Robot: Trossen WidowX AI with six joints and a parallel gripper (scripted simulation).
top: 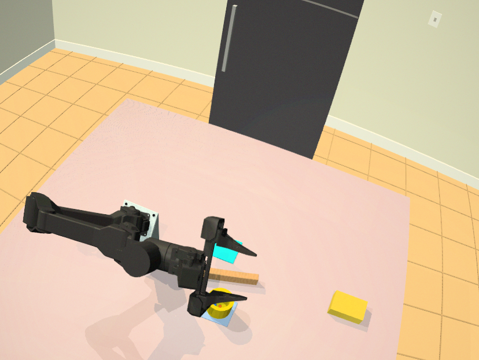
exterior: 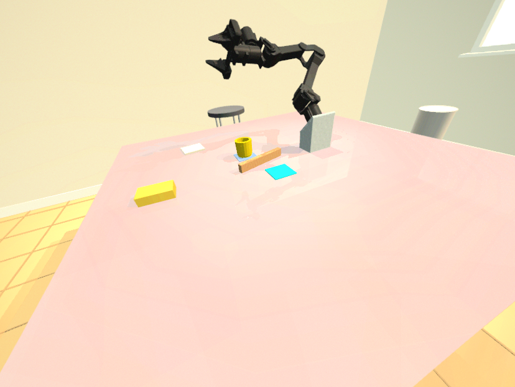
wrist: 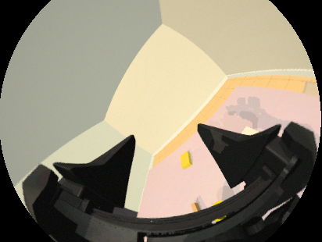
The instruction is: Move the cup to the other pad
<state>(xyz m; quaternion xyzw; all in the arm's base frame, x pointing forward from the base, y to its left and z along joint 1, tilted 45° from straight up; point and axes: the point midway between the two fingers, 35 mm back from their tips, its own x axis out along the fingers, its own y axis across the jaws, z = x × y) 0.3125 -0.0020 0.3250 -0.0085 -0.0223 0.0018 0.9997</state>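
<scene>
Now: the yellow cup 5 cm behind my gripper tip, 10 cm to the left of it and 34 cm below it. Round my gripper tip: light blue pad (5 cm behind, 10 cm to the left, 38 cm below); then wooden bar (6 cm behind, 21 cm to the left, 37 cm below); then white flat card (12 cm ahead, 15 cm to the right, 37 cm below).
</scene>
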